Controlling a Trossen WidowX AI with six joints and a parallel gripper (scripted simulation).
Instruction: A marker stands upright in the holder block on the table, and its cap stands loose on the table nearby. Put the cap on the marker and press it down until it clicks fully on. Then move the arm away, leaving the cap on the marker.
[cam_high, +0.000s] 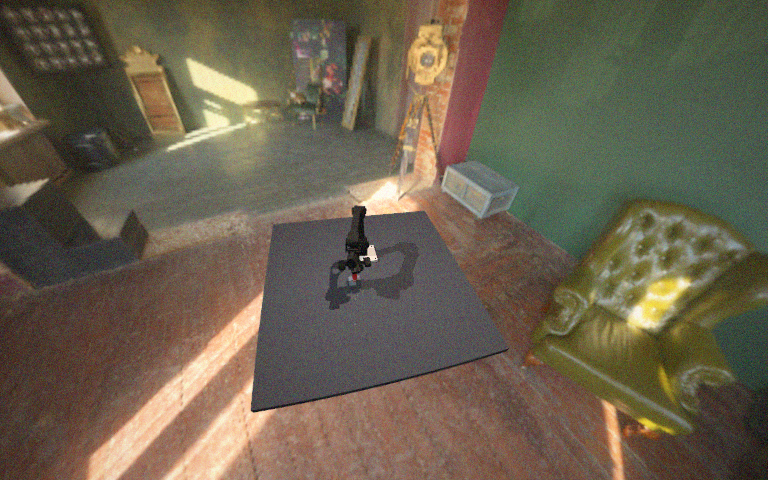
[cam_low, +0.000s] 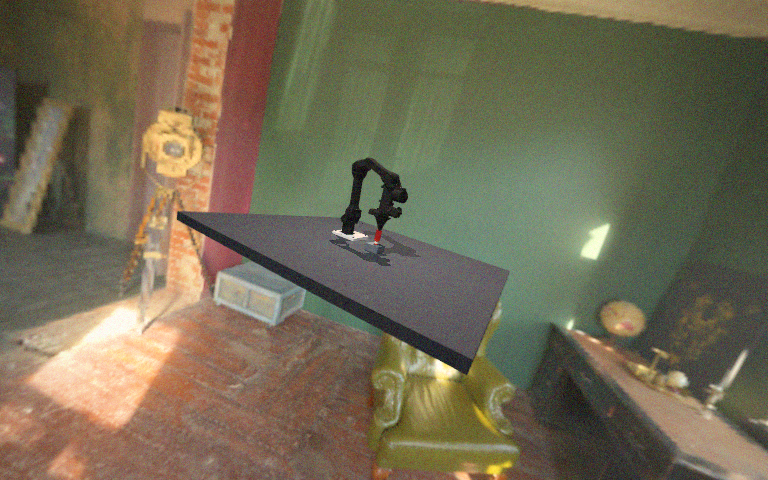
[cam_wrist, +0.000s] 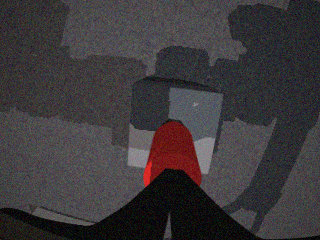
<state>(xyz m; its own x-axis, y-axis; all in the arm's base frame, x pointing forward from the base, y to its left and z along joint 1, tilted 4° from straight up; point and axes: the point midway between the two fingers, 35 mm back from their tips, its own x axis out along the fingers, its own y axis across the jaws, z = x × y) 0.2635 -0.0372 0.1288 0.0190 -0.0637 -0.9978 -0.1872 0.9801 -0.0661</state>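
Right now the red cap is 30 mm below my gripper tip. Round my gripper tip: holder block (90 mm below).
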